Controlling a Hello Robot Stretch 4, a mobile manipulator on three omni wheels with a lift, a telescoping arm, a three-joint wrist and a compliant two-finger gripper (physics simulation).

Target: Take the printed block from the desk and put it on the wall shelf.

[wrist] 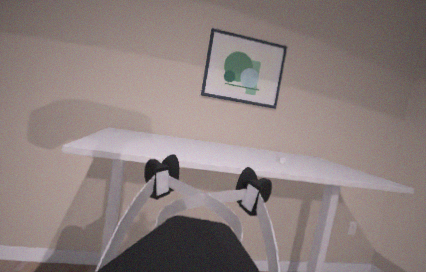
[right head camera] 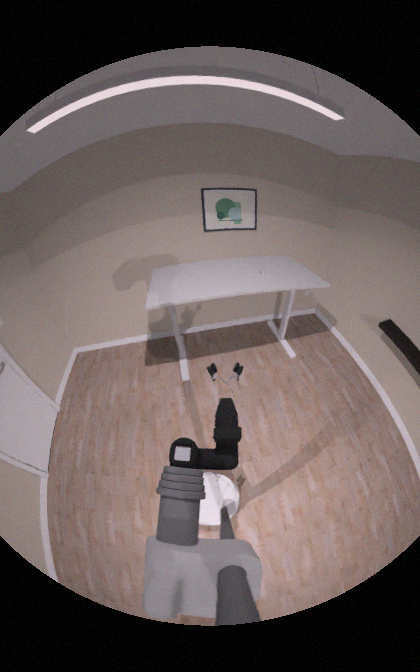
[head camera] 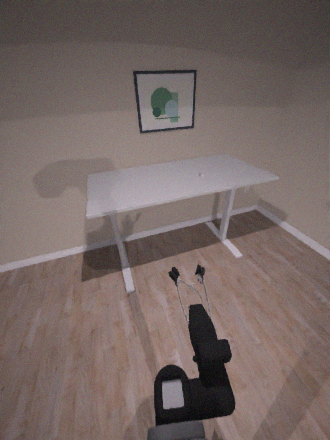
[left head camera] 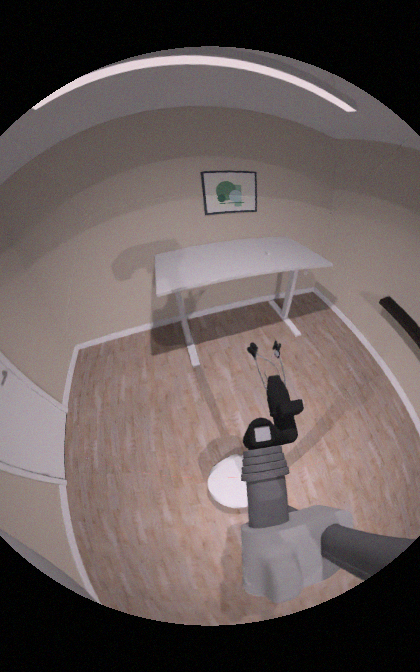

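Observation:
The printed block (head camera: 201, 174) (left head camera: 268, 253) (right head camera: 262, 272) (wrist: 282, 160) is a tiny pale piece on the white desk (head camera: 145, 185) (left head camera: 215, 267) (right head camera: 200, 285) (wrist: 130, 143), right of its middle. My gripper (head camera: 187, 273) (left head camera: 265, 349) (right head camera: 225, 370) (wrist: 208, 175) is open, with its fingertips wide apart and nothing between them. It is in front of the desk, apart from it and from the block. A dark long board on the right wall, which looks like the wall shelf (left head camera: 402, 320) (right head camera: 402, 345), shows in part at the right edge of both side head views.
A framed picture (head camera: 165, 102) (left head camera: 229, 192) (right head camera: 229, 210) (wrist: 244, 68) hangs on the wall above the desk. The desk's legs (head camera: 122, 252) (left head camera: 185, 325) stand on the wood floor. A white door (left head camera: 30, 425) (right head camera: 25, 415) is at the left.

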